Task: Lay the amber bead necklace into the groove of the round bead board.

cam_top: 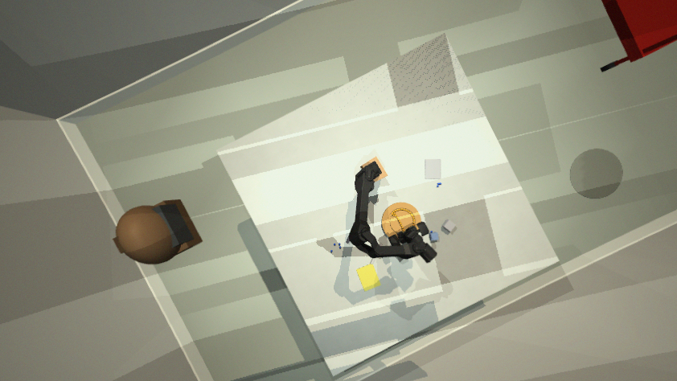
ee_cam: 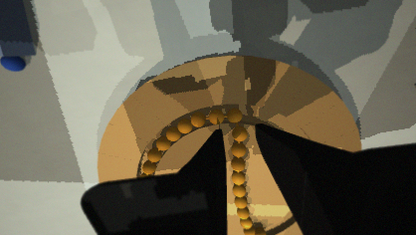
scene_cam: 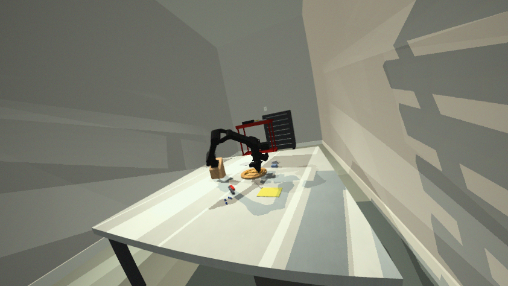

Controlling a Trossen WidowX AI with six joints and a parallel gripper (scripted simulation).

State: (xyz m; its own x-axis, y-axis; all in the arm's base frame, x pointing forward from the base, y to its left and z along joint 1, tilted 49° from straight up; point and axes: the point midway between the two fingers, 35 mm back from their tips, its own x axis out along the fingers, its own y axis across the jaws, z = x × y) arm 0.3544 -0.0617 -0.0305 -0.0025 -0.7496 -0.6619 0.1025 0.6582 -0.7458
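The round bead board is 50 mm behind my gripper tip, 20 mm to the left of it and 10 mm below it. Also, from my gripper tip: light blue cube 120 mm to the left, 100 mm ahead, 10 mm below; red-handled tool 210 mm to the right, 140 mm behind, 10 mm below; white cube 210 mm to the left, 90 mm ahead.
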